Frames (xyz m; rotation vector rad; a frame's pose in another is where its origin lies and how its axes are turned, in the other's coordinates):
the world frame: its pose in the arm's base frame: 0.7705 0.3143 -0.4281 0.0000 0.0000 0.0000
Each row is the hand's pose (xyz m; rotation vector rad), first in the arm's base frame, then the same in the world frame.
Working: the arm's base frame: its pose in the world frame: -0.7705 -0.3143 0.4281 0.0000 0.0000 0.0000

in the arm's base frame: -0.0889 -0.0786 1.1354 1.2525 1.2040 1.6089
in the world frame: -0.8594 -0.3929 1.5635 1.2525 1.2040 1.6089
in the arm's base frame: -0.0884 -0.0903 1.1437 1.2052 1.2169 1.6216
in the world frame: -0.8589 -0.4046 1.5718 1.2052 1.2169 1.6216
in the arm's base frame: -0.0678 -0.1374 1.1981 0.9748 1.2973 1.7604
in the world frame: -0.8383 -0.4517 1.6262 0.9748 1.2973 1.7604
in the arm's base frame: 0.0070 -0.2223 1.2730 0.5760 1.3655 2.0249
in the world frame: -0.7635 -0.5366 1.7011 0.5760 1.3655 2.0249
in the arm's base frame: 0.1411 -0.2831 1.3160 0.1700 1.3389 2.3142
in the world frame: -0.6294 -0.5974 1.7441 0.1700 1.3389 2.3142
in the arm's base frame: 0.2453 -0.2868 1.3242 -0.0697 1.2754 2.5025
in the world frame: -0.5252 -0.6011 1.7523 -0.0697 1.2754 2.5025
